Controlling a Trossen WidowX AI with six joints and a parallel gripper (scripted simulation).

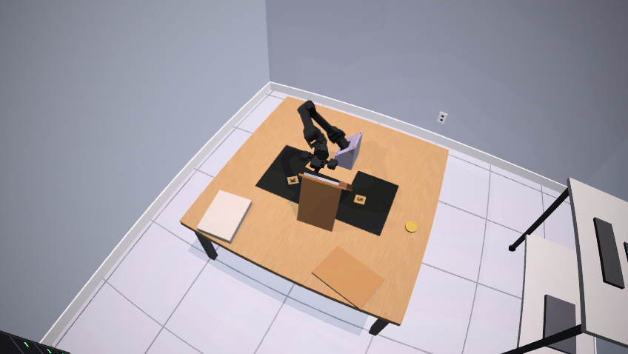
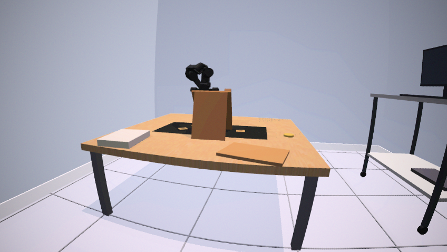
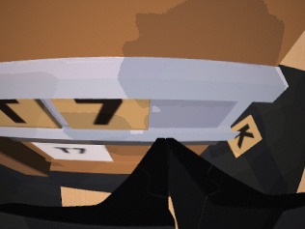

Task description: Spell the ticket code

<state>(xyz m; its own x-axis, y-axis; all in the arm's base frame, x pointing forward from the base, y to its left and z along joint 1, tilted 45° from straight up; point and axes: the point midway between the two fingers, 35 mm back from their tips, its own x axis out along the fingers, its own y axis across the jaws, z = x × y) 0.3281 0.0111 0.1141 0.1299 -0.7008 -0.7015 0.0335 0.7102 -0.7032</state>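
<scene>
Now: the white ticket 40 mm behind my gripper tip, 90 mm to the left of it and 100 mm below it. From my gripper tip the other things lie so: thin panel (420 mm ahead, 310 mm to the left, 190 mm below); then white slab (320 mm ahead, 420 mm to the right, 180 mm below).
</scene>
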